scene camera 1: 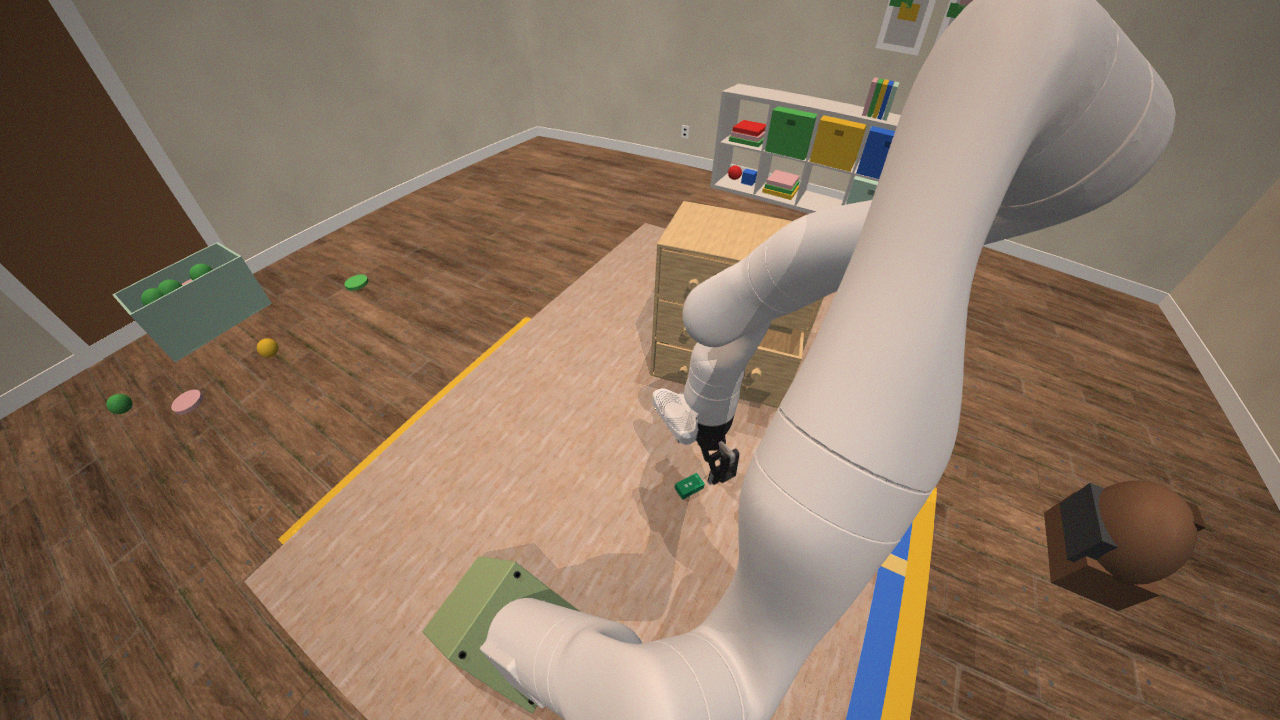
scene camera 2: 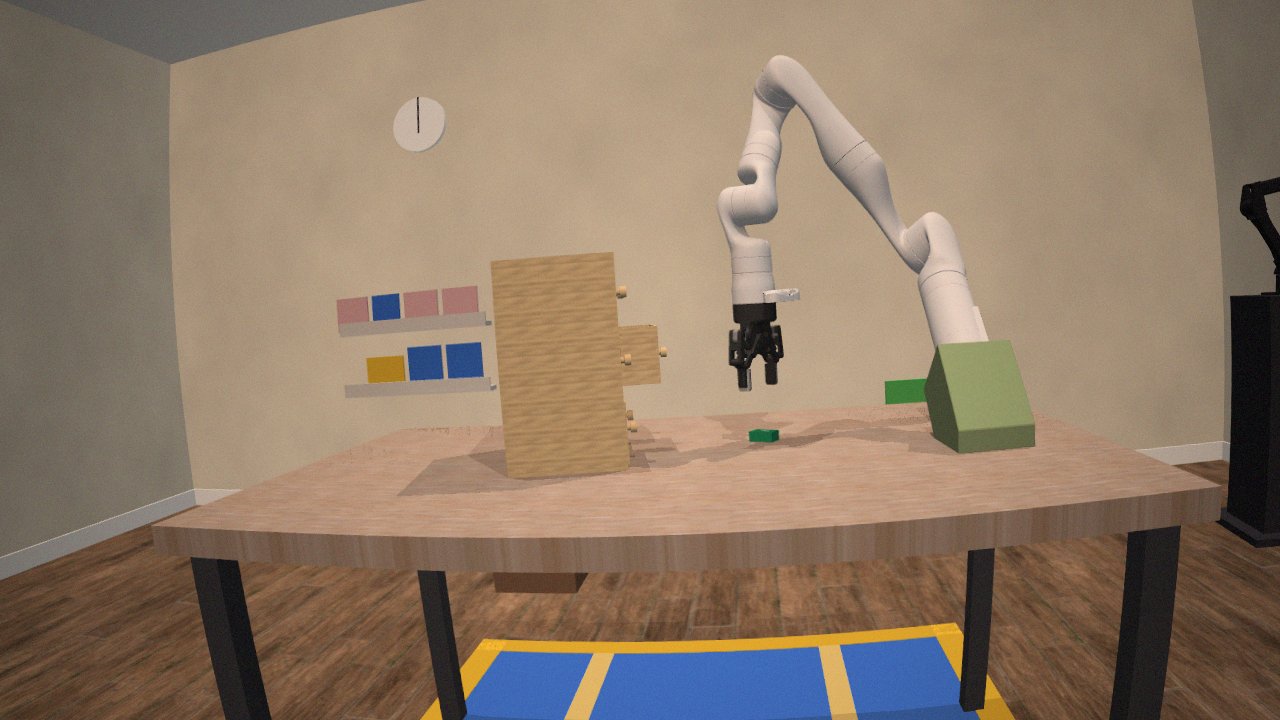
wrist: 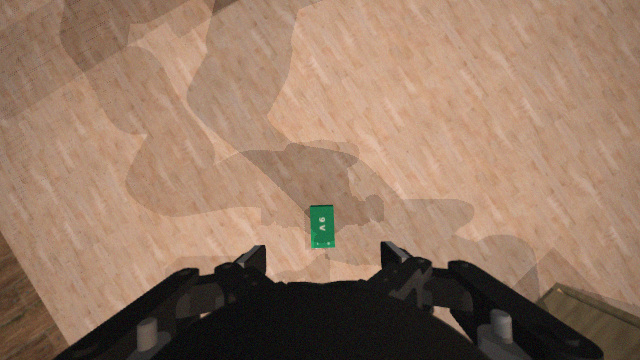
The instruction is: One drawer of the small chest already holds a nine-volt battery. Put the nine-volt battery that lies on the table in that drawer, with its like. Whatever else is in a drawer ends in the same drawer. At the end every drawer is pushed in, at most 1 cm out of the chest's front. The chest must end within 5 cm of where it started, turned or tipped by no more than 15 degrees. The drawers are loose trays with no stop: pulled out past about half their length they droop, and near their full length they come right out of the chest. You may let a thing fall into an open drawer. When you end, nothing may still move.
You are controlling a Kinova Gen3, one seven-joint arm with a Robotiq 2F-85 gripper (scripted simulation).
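A wooden chest and a green nine-volt battery appear in the pictures, and so does the gripper. Both scene camera 1 and the wrist view show the gripper too.
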